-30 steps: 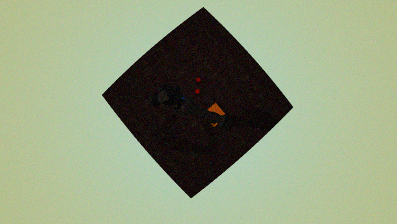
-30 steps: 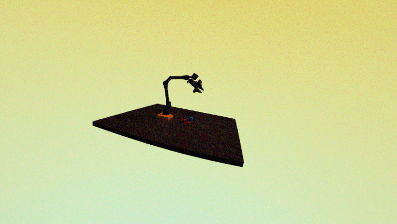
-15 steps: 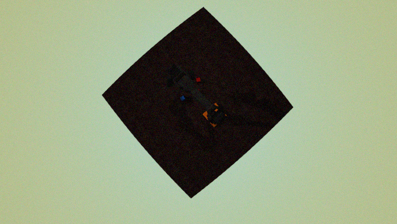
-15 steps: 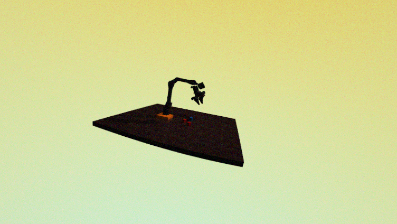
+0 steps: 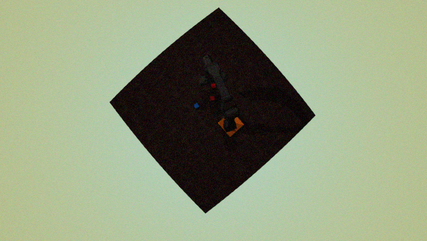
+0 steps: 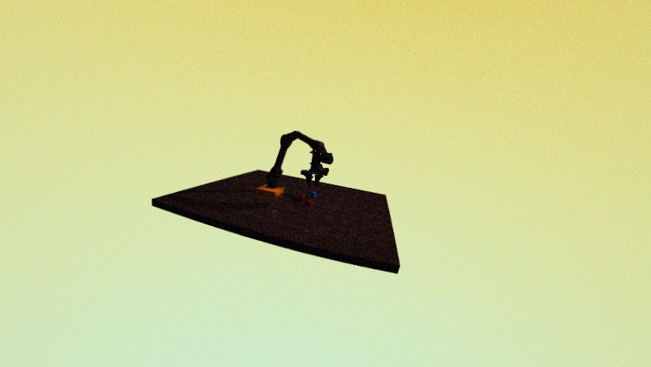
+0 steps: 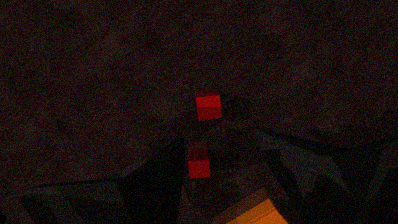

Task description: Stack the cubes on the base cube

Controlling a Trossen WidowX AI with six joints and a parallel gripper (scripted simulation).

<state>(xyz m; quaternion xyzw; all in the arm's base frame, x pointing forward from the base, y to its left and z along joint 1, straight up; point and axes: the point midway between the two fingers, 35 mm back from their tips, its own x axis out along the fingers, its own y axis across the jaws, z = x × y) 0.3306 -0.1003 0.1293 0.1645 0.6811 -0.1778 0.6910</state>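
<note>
Right now my gripper tip is 50 mm past the blue cube, 200 mm to the right of it and 110 mm above it.
</note>
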